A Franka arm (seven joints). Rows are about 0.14 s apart.
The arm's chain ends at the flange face. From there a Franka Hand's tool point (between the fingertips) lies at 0.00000 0.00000 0.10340 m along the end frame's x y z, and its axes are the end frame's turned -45 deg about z.
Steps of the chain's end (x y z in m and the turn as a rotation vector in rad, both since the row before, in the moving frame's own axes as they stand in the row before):
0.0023 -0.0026 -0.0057 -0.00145 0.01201 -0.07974
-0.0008 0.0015 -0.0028 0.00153 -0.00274 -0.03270
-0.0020 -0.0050 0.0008 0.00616 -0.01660 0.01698
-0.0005 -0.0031 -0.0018 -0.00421 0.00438 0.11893
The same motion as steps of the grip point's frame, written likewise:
0.0043 0.0007 -0.0057 -0.00952 0.00747 -0.07974
-0.0017 0.0002 -0.0028 0.00302 -0.00086 -0.03270
0.0014 -0.0066 0.0008 0.01609 -0.00738 0.01698
0.0018 -0.0019 -0.0018 -0.00607 0.00012 0.11893

